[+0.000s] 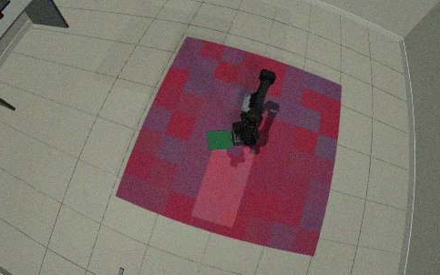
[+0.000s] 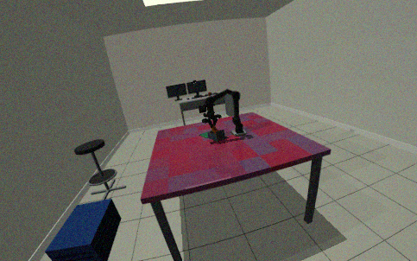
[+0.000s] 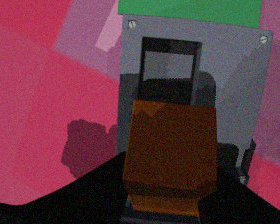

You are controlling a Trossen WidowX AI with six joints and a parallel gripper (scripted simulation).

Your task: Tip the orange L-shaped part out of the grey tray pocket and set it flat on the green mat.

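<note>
The green mat is 140 mm to the right of my gripper tip, 130 mm below it and 50 mm ahead of it. Also, from my gripper tip: grey tray 130 mm below, 20 mm behind; orange part 30 mm below, 30 mm behind, 20 mm to the left.
</note>
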